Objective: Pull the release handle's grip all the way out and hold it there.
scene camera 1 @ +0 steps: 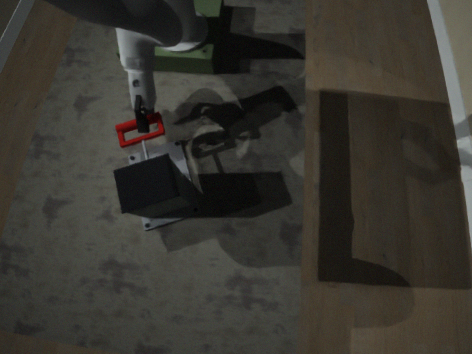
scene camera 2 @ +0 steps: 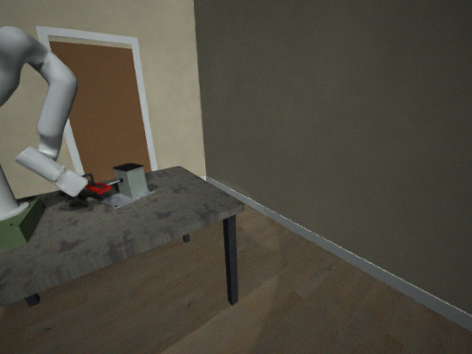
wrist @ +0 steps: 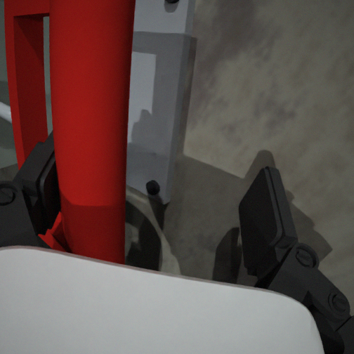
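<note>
The release handle's red grip (scene camera 1: 128, 125) (scene camera 2: 100, 188) (wrist: 92, 125) is a rectangular loop on a thin metal rod (scene camera 1: 145, 150) (scene camera 2: 115, 182), which enters a box-shaped housing (scene camera 1: 145, 185) (scene camera 2: 132, 182). A stretch of rod shows between loop and housing. My gripper (scene camera 1: 142, 122) (scene camera 2: 91, 186) (wrist: 166, 165) is open around the loop's outer bar. In the wrist view the bar lies close beside the left finger, which reaches inside the loop. A wide gap separates the bar from the right finger. Whether the left finger touches the bar is unclear.
The housing stands on a grey base plate (scene camera 1: 181, 159) (scene camera 2: 117, 201) (wrist: 165, 100) with dark bolts, on the mottled table (scene camera 1: 225, 310) (scene camera 2: 165, 225). The arm's green base block (scene camera 1: 185, 64) (scene camera 2: 17, 227) is behind the gripper. Dark shadows fall beside the housing.
</note>
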